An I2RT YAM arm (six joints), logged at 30 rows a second.
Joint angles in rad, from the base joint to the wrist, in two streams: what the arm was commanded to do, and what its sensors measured. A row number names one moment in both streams.
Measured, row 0: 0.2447, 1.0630, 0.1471, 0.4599, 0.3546, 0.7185
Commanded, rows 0 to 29: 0.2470, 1.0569, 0.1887, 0.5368, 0.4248, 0.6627; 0.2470, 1.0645, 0.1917, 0.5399, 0.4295, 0.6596; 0.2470, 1.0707, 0.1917, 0.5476, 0.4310, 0.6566; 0.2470, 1.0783, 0.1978, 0.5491, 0.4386, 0.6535; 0.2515, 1.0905, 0.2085, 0.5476, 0.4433, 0.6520; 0.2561, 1.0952, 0.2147, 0.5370, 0.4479, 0.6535; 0.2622, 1.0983, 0.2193, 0.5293, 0.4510, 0.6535; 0.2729, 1.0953, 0.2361, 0.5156, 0.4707, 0.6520; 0.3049, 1.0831, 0.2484, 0.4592, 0.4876, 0.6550; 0.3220, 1.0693, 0.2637, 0.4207, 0.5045, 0.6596; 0.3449, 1.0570, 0.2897, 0.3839, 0.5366, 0.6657; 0.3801, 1.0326, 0.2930, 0.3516, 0.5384, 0.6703; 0.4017, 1.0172, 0.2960, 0.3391, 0.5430, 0.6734; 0.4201, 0.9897, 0.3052, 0.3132, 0.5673, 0.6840; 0.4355, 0.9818, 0.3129, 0.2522, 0.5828, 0.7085; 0.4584, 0.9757, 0.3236, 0.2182, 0.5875, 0.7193; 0.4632, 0.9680, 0.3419, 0.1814, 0.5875, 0.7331; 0.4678, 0.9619, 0.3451, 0.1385, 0.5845, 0.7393; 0.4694, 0.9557, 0.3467, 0.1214, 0.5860, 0.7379; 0.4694, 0.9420, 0.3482, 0.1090, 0.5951, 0.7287; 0.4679, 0.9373, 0.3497, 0.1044, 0.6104, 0.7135; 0.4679, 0.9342, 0.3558, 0.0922, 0.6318, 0.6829; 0.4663, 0.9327, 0.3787, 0.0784, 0.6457, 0.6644; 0.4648, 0.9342, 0.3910, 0.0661, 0.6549, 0.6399; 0.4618, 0.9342, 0.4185, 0.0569, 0.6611, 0.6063; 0.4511, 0.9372, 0.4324, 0.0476, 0.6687, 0.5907; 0.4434, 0.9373, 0.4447, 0.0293, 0.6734, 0.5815; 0.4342, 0.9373, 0.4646, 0.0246, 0.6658, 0.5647; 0.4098, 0.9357, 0.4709, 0.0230, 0.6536, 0.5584; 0.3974, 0.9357, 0.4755, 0.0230, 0.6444, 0.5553
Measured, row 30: 0.4412, 0.9524, 0.4084, 0.0414, 0.6071, 0.6205
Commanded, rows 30 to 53: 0.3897, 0.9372, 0.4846, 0.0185, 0.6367, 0.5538; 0.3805, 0.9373, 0.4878, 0.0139, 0.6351, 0.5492; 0.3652, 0.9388, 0.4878, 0.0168, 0.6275, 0.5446; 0.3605, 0.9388, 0.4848, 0.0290, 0.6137, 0.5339; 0.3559, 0.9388, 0.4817, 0.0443, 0.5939, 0.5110; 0.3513, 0.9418, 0.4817, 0.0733, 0.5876, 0.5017; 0.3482, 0.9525, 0.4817, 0.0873, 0.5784, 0.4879; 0.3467, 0.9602, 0.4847, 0.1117, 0.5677, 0.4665; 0.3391, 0.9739, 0.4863, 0.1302, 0.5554, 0.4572; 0.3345, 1.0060, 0.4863, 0.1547, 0.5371, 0.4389; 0.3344, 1.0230, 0.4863, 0.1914, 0.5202, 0.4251; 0.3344, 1.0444, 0.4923, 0.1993, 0.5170, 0.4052; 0.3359, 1.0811, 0.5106, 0.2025, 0.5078, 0.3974; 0.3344, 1.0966, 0.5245, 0.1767, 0.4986, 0.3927; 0.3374, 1.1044, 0.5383, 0.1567, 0.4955, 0.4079; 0.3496, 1.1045, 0.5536, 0.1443, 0.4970, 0.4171; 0.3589, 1.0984, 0.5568, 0.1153, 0.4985, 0.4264; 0.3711, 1.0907, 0.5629, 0.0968, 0.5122, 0.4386; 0.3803, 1.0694, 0.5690, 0.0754, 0.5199, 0.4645; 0.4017, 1.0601, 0.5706, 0.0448, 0.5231, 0.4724; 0.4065, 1.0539, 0.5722, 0.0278, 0.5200, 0.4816; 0.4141, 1.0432, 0.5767, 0.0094, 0.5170, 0.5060; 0.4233, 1.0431, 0.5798, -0.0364, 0.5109, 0.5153; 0.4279, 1.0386, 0.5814, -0.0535, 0.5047, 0.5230
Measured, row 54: 0.3927, 1.0786, 0.5259, 0.0135, 0.5323, 0.4484
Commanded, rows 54 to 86: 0.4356, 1.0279, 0.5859, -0.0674, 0.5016, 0.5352; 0.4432, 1.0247, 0.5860, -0.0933, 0.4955, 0.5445; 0.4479, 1.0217, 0.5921, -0.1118, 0.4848, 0.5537; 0.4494, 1.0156, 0.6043, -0.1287, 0.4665, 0.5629; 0.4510, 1.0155, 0.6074, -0.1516, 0.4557, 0.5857; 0.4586, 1.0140, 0.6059, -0.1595, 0.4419, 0.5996; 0.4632, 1.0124, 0.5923, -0.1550, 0.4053, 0.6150; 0.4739, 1.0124, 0.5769, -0.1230, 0.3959, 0.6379; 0.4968, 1.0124, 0.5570, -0.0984, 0.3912, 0.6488; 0.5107, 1.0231, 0.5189, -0.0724, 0.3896, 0.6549; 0.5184, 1.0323, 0.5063, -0.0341, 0.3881, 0.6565; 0.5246, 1.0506, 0.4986, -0.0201, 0.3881, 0.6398; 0.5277, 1.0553, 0.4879, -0.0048, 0.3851, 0.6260; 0.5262, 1.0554, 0.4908, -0.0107, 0.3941, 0.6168; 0.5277, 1.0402, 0.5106, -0.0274, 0.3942, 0.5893; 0.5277, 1.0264, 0.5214, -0.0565, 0.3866, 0.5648; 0.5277, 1.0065, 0.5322, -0.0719, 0.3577, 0.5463; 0.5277, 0.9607, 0.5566, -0.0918, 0.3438, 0.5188; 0.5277, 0.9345, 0.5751, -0.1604, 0.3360, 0.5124; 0.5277, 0.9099, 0.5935, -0.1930, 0.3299, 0.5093; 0.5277, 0.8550, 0.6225, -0.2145, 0.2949, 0.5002; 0.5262, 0.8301, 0.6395, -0.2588, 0.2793, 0.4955; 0.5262, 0.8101, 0.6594, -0.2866, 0.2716, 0.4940; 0.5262, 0.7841, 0.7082, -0.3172, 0.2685, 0.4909; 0.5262, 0.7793, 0.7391, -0.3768, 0.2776, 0.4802; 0.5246, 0.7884, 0.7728, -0.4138, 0.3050, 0.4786; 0.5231, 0.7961, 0.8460, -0.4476, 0.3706, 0.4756; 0.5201, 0.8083, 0.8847, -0.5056, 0.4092, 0.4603; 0.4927, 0.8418, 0.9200, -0.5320, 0.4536, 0.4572; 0.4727, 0.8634, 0.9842, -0.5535, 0.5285, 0.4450; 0.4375, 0.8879, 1.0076, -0.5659, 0.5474, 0.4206; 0.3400, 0.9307, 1.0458, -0.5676, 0.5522, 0.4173; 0.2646, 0.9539, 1.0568, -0.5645, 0.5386, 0.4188
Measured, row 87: 0.4641, 0.8566, 0.9504, -0.4644, 0.4171, 0.4686
